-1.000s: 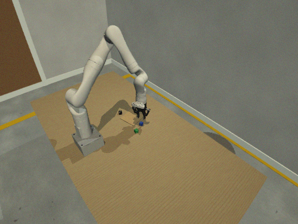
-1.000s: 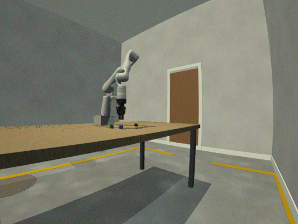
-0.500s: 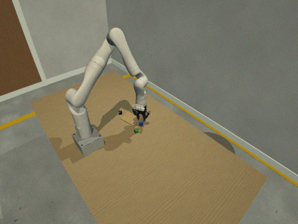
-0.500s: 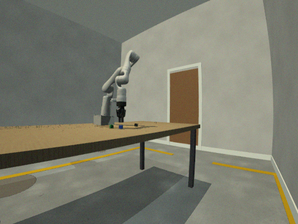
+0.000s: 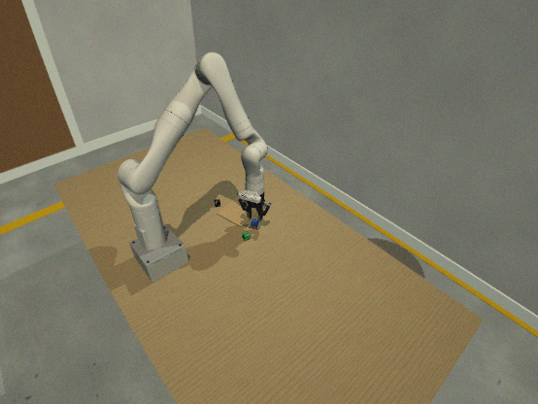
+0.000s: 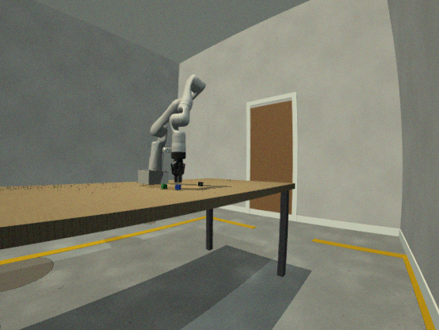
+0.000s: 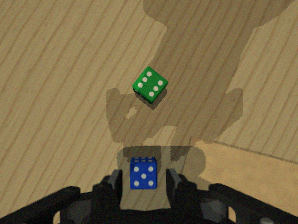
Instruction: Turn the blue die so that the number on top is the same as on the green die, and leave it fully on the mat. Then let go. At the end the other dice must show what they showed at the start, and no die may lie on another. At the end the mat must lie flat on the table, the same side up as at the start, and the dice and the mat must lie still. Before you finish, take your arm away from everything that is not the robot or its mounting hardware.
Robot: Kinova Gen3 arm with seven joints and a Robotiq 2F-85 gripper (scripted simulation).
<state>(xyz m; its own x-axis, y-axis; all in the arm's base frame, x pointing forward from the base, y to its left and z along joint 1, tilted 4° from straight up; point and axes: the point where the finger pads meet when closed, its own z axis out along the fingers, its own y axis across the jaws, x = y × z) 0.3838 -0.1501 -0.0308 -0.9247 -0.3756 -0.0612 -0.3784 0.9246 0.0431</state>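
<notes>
Now: hand 4 cm above the blue die. Also, from my hand: black die: 2 cm behind, 21 cm to the left, 4 cm below; then green die: 8 cm behind, 3 cm to the right, 4 cm below; then tan mat: 1 cm ahead, 11 cm to the left, 5 cm below.
</notes>
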